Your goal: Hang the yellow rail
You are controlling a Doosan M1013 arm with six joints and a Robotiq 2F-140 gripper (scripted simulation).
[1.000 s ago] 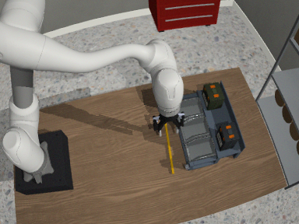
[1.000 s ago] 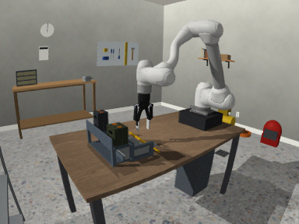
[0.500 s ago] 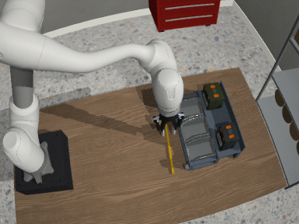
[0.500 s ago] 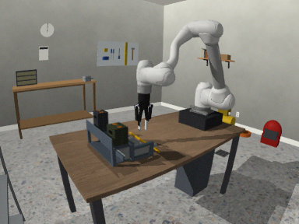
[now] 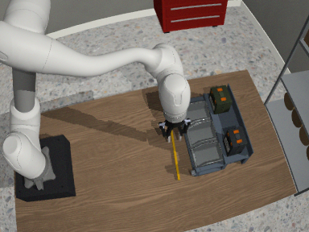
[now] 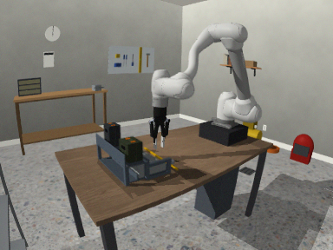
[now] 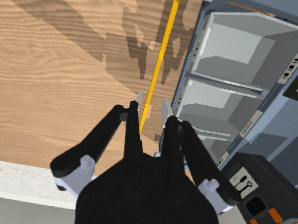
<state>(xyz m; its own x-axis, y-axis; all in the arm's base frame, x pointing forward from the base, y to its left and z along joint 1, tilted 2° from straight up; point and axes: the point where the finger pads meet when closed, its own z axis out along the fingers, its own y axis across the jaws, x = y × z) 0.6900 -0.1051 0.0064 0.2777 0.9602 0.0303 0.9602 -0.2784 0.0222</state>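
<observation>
My gripper is now 10 cm above the yellow rail.
</observation>
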